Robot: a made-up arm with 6 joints.
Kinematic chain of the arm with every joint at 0, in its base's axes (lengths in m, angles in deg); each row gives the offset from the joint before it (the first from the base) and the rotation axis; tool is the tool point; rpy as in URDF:
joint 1: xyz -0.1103 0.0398 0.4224 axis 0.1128 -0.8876 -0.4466
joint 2: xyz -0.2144 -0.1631 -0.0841 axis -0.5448 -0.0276 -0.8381
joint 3: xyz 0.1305 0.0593 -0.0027 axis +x
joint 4: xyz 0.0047 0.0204 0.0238 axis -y
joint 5: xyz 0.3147 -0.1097 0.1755 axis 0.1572 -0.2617 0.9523
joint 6: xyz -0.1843 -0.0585 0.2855 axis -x
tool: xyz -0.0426 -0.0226 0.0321 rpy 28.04 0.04 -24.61
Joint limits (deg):
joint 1: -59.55..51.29
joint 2: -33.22..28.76
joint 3: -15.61..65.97
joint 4: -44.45..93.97
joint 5: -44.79..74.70
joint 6: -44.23..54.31
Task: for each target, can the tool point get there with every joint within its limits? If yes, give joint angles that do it. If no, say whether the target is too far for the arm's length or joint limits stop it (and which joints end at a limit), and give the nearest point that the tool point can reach.
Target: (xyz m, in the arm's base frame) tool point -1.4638 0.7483 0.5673
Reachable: no: too far | nearest point -0.6753 0.2044 0.4141 | short by 0.970 m
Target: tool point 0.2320 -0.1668 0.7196
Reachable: yes | joints -19.23 20.45 5.01 -24.67 -21.62 -4.82
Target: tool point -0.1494 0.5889 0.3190
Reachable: no: joint limits stop it (at a limit: joint 1, joint 2, joint 3, joint 5, joint 6) | nearest point -0.4120 0.4183 0.2934 | short by 0.314 m
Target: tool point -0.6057 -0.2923 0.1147
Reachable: yes | joints 27.16 -10.48 37.97 77.93 12.67 28.04
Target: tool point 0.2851 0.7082 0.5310
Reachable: no: joint limits stop it (at a limit: joint 1, joint 2, joint 3, joint 5, joint 6) | nearest point 0.1904 0.3705 0.4649 | short by 0.357 m
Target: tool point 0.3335 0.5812 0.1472
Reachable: no: joint limits stop it (at a limit: joint 1, joint 3, joint 4, joint 5) | nearest point 0.1678 0.3394 0.2649 | short by 0.316 m
